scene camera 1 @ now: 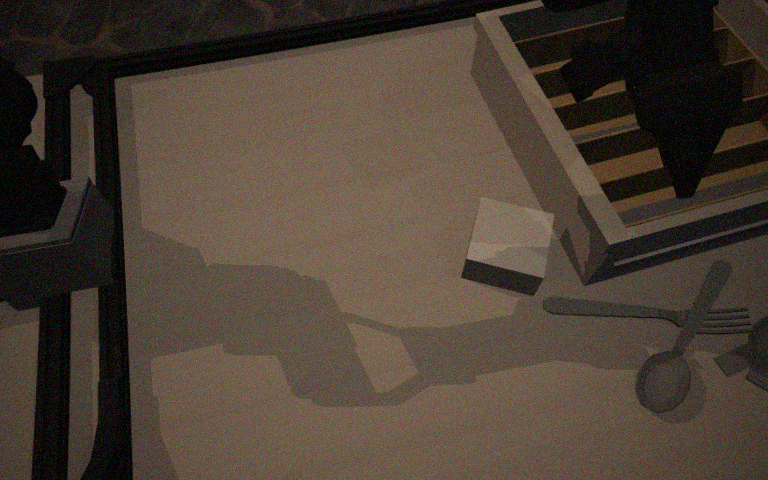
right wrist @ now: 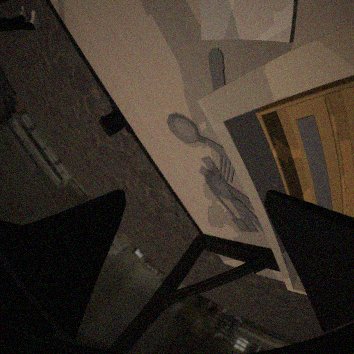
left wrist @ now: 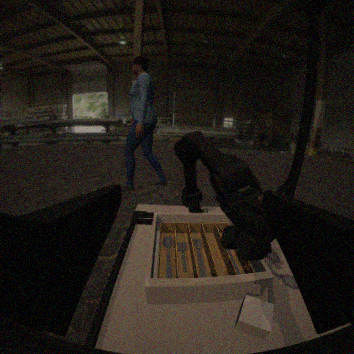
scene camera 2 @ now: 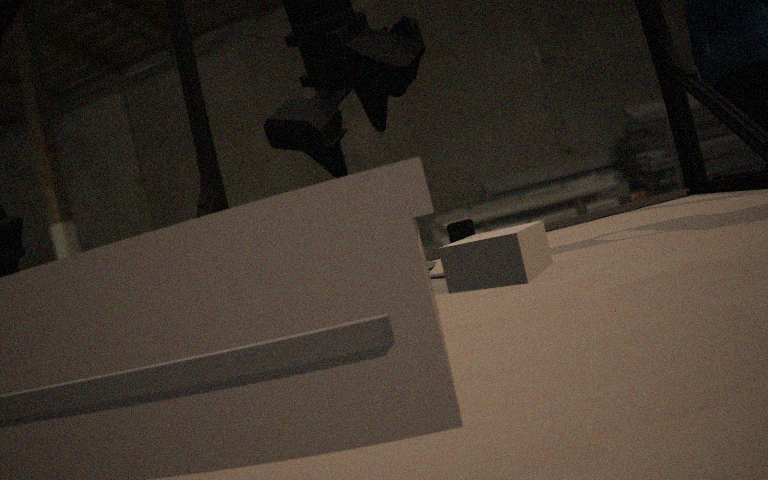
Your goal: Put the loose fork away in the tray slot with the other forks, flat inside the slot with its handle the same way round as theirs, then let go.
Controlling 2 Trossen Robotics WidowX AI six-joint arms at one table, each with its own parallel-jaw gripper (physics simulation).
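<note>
The loose grey fork [scene camera 1: 614, 309] [right wrist: 216, 67] lies on the table beside the tray [scene camera 1: 557, 127] [scene camera 2: 226, 288] [left wrist: 210, 290] [right wrist: 242, 106]. A spoon [scene camera 1: 663, 380] [right wrist: 183, 128] lies across its neck near the tines. In the left wrist view, a fork-like utensil [left wrist: 183, 256] lies in the tray's second slot from the left, between slots holding a spoon [left wrist: 168, 256] and another utensil [left wrist: 200, 257]; details are dim. My right gripper [scene camera 1: 631, 147] [scene camera 2: 363, 152] [right wrist: 196, 197] is open and empty above the tray. My left gripper is open and empty, high, facing the tray.
A white block [scene camera 1: 509, 232] [scene camera 2: 484, 263] [left wrist: 256, 315] [right wrist: 247, 20] stands by the tray corner near the fork handle. More loose utensils [right wrist: 230, 192] lie beyond the spoon. My right arm [left wrist: 240, 185] reaches over the tray. A person [left wrist: 142, 110] stands beyond the table.
</note>
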